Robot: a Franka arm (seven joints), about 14 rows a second.
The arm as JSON. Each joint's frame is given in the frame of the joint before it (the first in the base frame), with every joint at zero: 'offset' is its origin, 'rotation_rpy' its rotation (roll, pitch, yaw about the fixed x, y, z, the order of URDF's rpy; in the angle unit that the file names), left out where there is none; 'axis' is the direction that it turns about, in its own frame. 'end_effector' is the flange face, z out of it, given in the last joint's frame.
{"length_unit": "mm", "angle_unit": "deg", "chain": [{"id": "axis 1", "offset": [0.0, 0.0, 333.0], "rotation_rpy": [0.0, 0.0, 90.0], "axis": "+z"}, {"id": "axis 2", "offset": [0.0, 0.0, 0.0], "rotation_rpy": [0.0, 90.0, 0.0], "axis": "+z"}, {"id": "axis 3", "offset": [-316.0, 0.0, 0.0], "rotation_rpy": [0.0, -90.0, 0.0], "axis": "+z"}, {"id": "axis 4", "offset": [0.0, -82.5, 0.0], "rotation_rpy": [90.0, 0.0, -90.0], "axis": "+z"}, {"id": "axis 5", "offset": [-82.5, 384.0, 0.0], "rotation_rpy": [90.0, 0.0, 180.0], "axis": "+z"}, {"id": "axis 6", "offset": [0.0, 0.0, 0.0], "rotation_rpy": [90.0, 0.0, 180.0], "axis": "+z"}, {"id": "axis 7", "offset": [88.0, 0.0, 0.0], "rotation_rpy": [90.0, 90.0, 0.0], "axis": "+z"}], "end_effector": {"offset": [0.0, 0.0, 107.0], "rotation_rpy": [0.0, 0.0, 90.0]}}
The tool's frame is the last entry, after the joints.
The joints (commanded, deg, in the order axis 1, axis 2, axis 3, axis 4, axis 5, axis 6, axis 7), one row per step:
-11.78, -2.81, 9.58, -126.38, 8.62, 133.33, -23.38
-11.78, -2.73, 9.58, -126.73, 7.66, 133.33, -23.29
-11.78, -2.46, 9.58, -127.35, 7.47, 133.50, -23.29
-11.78, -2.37, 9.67, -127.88, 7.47, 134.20, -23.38
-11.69, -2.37, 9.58, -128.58, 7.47, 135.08, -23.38
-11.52, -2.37, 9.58, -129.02, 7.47, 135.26, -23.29
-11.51, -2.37, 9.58, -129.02, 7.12, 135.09, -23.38
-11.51, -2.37, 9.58, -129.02, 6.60, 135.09, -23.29
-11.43, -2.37, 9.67, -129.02, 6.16, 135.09, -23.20
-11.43, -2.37, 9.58, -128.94, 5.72, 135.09, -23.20
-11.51, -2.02, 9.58, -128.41, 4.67, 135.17, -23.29
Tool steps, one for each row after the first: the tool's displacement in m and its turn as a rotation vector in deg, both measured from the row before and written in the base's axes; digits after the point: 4 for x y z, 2 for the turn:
-0.0014, -0.0003, -0.0036, -0.75, 0.47, 0.44
-0.0020, -0.0001, -0.0072, -0.10, 0.72, 0.09
-0.0010, 0.0006, -0.0039, -0.06, -0.08, 0.11
-0.0017, -0.0002, -0.0041, -0.07, -0.17, -0.09
-0.0016, 0.0016, -0.0032, 0.01, 0.27, 0.06
-0.0003, 0.0001, -0.0003, -0.28, 0.17, 0.32
0.0000, -0.0001, 0.0000, -0.40, 0.02, 0.22
0.0000, 0.0015, 0.0000, -0.34, 0.02, 0.34
0.0003, -0.0009, 0.0006, -0.35, -0.07, 0.17
0.0028, -0.0011, 0.0012, -0.81, -0.24, 0.63

